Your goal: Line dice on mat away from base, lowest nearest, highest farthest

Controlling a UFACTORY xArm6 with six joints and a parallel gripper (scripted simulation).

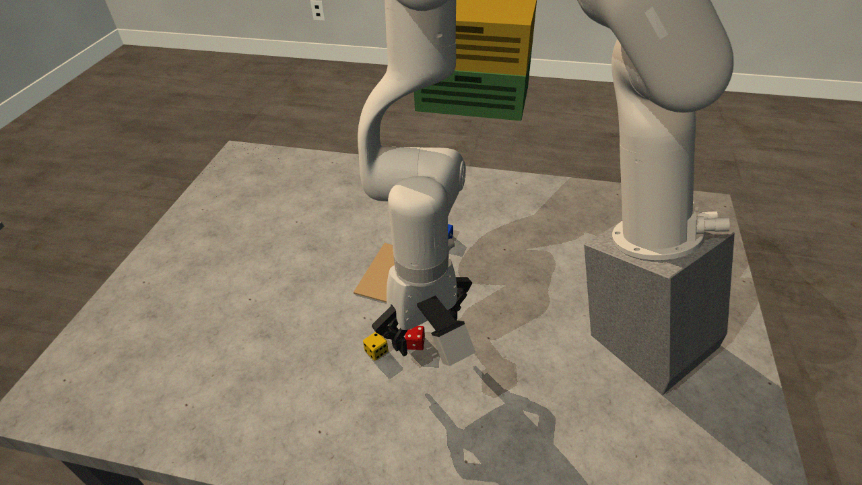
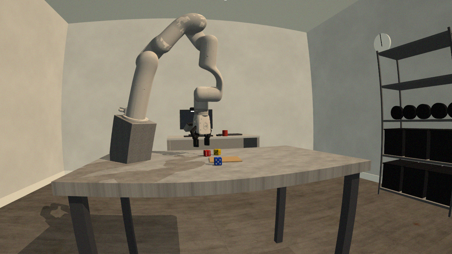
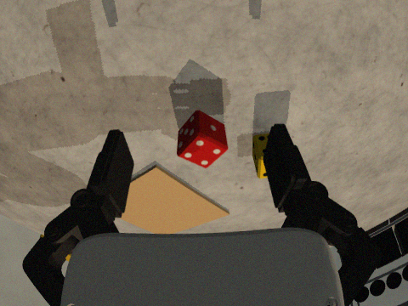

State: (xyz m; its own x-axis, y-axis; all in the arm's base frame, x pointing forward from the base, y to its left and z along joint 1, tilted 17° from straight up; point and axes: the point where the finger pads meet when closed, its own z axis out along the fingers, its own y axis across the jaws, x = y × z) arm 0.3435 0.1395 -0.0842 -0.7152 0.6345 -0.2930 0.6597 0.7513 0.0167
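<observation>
Now: hand 2 cm short of the red die, 2 cm to the left of it and 4 cm above it. Also, from my hand: yellow die (8 cm ahead, 1 cm to the left, 4 cm below); then blue die (4 cm ahead, 28 cm to the right, 4 cm below); then mat (9 cm ahead, 16 cm to the right, 6 cm below).
</observation>
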